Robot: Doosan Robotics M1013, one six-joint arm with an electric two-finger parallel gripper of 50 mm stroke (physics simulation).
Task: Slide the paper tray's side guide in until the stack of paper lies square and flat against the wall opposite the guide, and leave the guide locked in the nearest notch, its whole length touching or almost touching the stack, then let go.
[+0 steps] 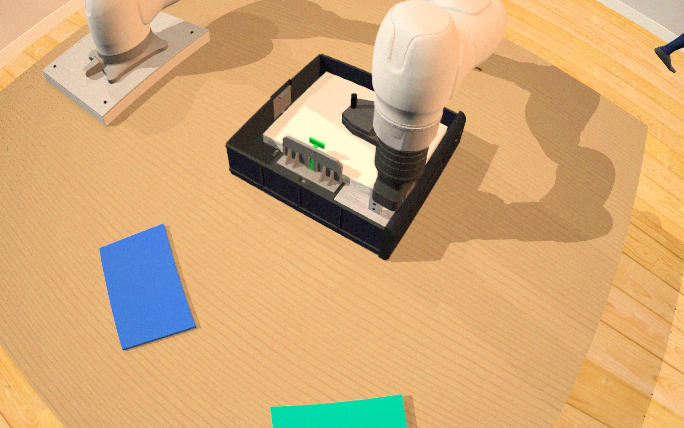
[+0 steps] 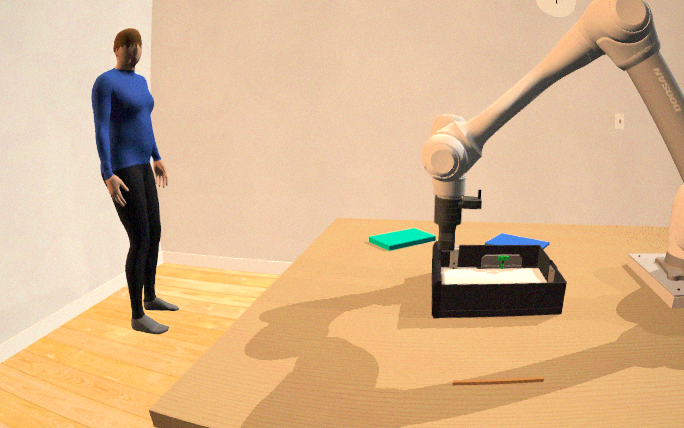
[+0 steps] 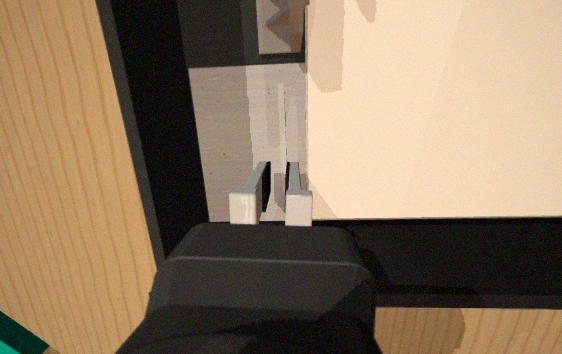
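Pixels of known places: gripper, fingertip midpoint: [image 1: 377,206] [image 2: 453,269] [image 3: 278,177]; arm's base, origin of the base link: [image 1: 127,52].
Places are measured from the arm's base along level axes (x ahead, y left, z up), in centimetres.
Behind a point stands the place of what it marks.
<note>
The black paper tray [image 1: 277,181] @(z 1.7, x 62.0, y 1.1 cm) [image 2: 499,298] @(z 0.9, x 60.5, y 31.6 cm) [image 3: 155,125] @(z 3.1, x 73.2, y 4.1 cm) holds a cream paper stack [image 1: 302,121] @(z 0.3, x 53.7, y 14.2 cm) [image 2: 494,276] @(z 0.3, x 63.4, y 15.8 cm) [image 3: 425,125] @(z 0.3, x 70.6, y 18.6 cm). The grey side guide [image 1: 296,149] @(z 2.0, x 59.2, y 7.9 cm) [image 2: 488,261] @(z 2.3, x 65.9, y 10.0 cm) [image 3: 278,44] @(z -1.7, x 67.6, y 9.1 cm) stands upright along one long edge of the stack, touching or nearly touching it, with a green latch [image 1: 316,143] @(z 3.8, x 61.7, y 10.2 cm) [image 2: 502,258] @(z 3.7, x 61.9, y 10.7 cm) on it. The stack lies flat; any gap at the opposite wall is too hidden to tell. My gripper [image 1: 375,205] @(z -0.6, x 75.8, y 10.8 cm) [image 2: 453,258] @(z -0.6, x 75.8, y 10.8 cm) [image 3: 278,177] @(z -0.6, x 75.8, y 10.8 cm) points down inside the tray's corner, beside the stack and apart from the guide. Its fingers stand slightly open with nothing between them.
A bare metal plate [image 3: 225,135] @(z -2.0, x 74.0, y 6.5 cm) lies in the tray floor under the fingers. A blue slab [image 1: 146,287] @(z -3.1, x 59.4, y -28.3 cm) [image 2: 517,241] @(z -3.1, x 58.7, y -29.8 cm) and a green slab [image 1: 340,412] @(z -2.1, x 96.6, y -18.6 cm) [image 2: 402,238] @(z -2.1, x 99.4, y -19.3 cm) lie on the table. A thin orange stick [image 2: 498,381] @(z -3.3, x 57.0, y 60.2 cm) lies beside the tray. A person [image 2: 123,121] stands beyond the table.
</note>
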